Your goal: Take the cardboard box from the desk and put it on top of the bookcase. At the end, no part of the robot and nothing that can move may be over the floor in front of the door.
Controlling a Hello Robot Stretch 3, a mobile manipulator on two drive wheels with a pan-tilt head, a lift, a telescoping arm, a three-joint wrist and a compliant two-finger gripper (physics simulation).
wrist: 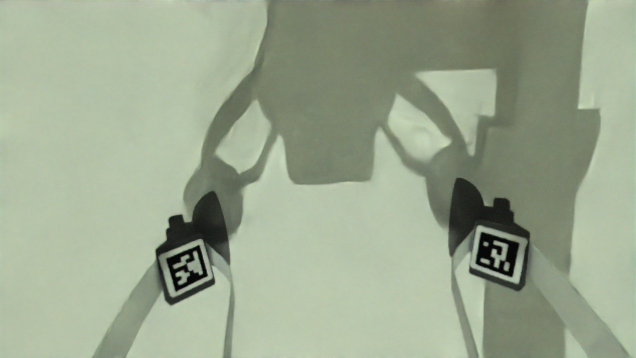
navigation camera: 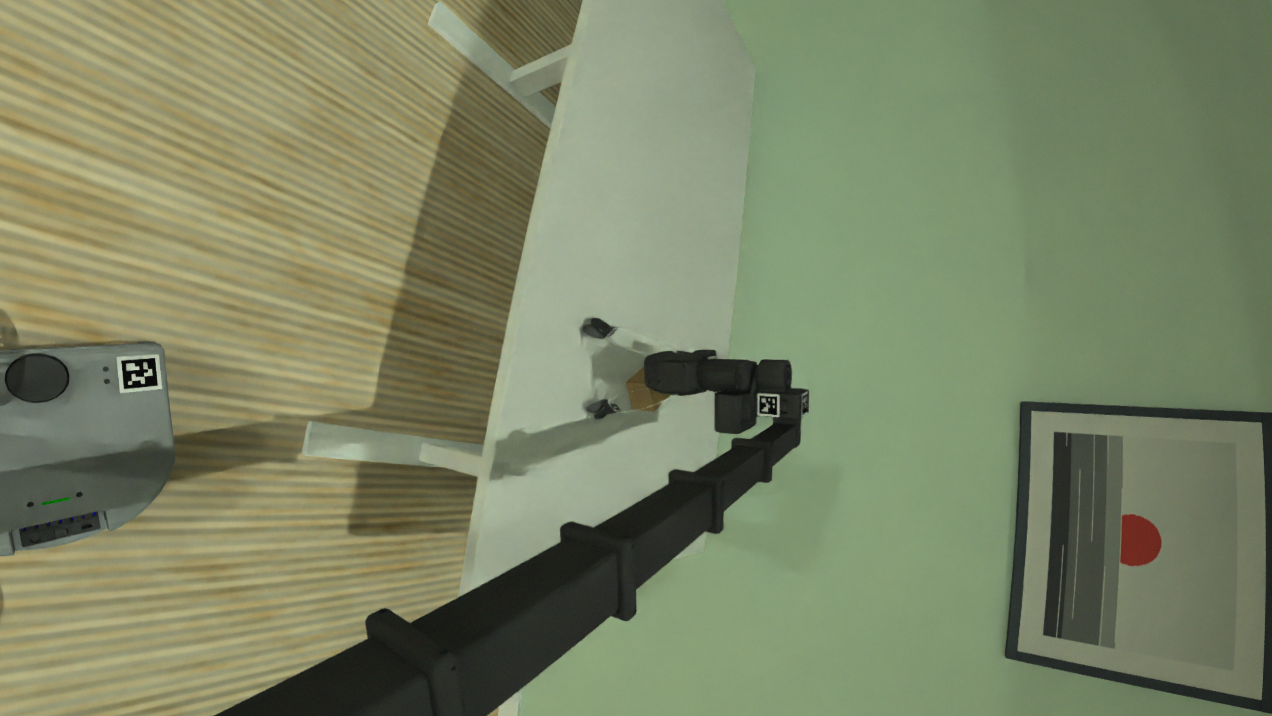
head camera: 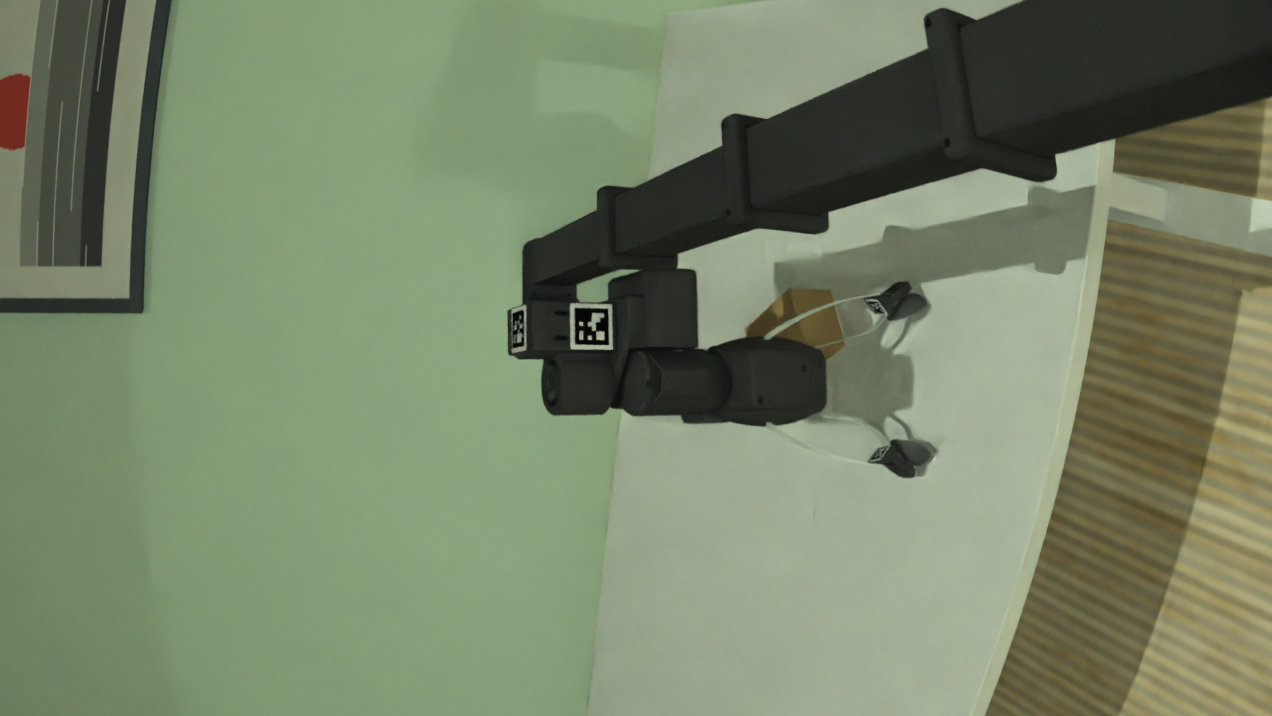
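Pixels of known places: gripper, fingertip midpoint: (navigation camera: 587, 368) (head camera: 922, 379); robot's base, link origin: (navigation camera: 39, 375).
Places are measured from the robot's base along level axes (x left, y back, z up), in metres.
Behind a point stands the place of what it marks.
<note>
The cardboard box (head camera: 779, 311) {x -0.809, y 0.095, z 0.770 m} (navigation camera: 642, 393) {x -0.776, y 0.081, z 0.752 m} is brown and sits on the white desk (head camera: 801, 578) {x -0.844, y -0.178, z 0.720 m} (navigation camera: 658, 160) {x -0.911, y -0.398, z 0.720 m} (wrist: 325, 305). In the head and navigation views the gripper body and one finger partly cover it. It does not show in the wrist view. My gripper (head camera: 906, 380) {x -0.652, y 0.022, z 0.723 m} (navigation camera: 599, 368) {x -0.652, y 0.022, z 0.723 m} (wrist: 335, 211) {x -0.652, y 0.022, z 0.723 m} is open, with its fingers wide apart above the desk and bare desk top between the tips in the wrist view. In the head view the fingertips lie to the right of the box, toward the desk's front edge. The bookcase and the door do not show.
The extended arm (head camera: 836, 133) {x -0.319, y 0.104, z 1.076 m} (navigation camera: 534, 595) {x -0.178, y 0.084, z 1.070 m} crosses over the desk. The green wall (head camera: 356, 444) {x -1.353, y -0.038, z 1.094 m} (navigation camera: 890, 222) {x -1.431, y -0.305, z 1.128 m} stands behind the desk, with a framed picture (head camera: 137, 177) {x -1.228, y 0.307, z 1.437 m} (navigation camera: 1174, 542) {x -1.205, y 0.387, z 1.702 m}. The robot's base (navigation camera: 97, 444) {x -0.062, y 0.111, z 0.160 m} stands on the striped floor (navigation camera: 267, 222) {x -0.400, y -0.307, z 0.000 m}. White desk legs (navigation camera: 356, 442) reach out over the floor.
</note>
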